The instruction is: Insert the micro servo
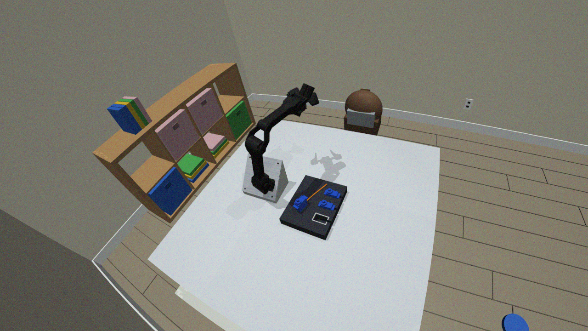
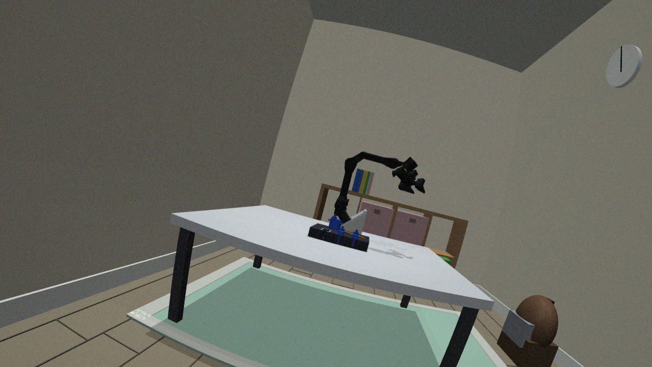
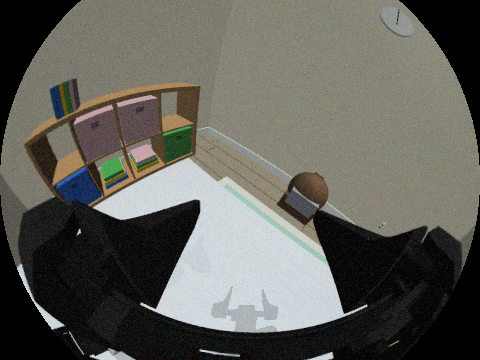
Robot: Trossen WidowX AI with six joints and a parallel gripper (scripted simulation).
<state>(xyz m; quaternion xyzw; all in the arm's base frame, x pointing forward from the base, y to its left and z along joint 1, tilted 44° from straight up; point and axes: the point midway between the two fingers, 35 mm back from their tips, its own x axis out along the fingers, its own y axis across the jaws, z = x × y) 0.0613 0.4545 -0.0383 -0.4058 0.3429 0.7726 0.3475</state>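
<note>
Right now the dark deck is 160 mm ahead of my gripper tip, 380 mm to the right of it and 330 mm below it.
</note>
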